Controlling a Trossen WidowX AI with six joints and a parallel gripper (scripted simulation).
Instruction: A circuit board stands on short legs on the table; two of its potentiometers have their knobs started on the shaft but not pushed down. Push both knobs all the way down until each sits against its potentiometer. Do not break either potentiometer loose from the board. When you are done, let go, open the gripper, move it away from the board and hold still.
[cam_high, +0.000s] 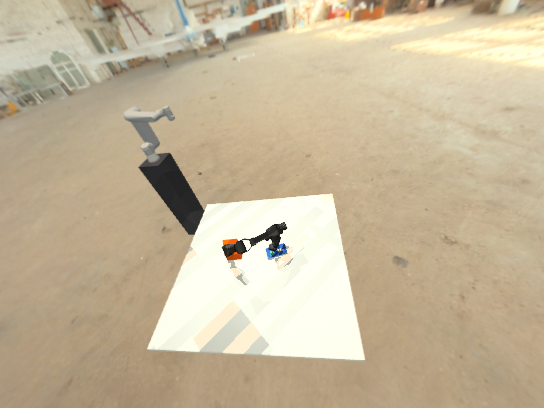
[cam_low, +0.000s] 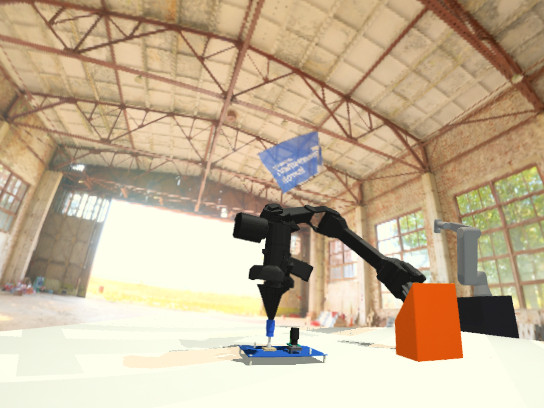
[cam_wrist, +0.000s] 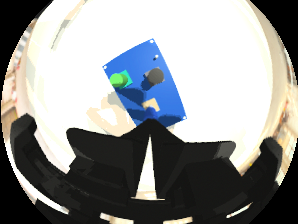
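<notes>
The blue knob lies 20 mm below my gripper tip. The rest, counted from my gripper tip: black knob: 50 mm behind, 30 mm below, 10 mm to the left.
</notes>
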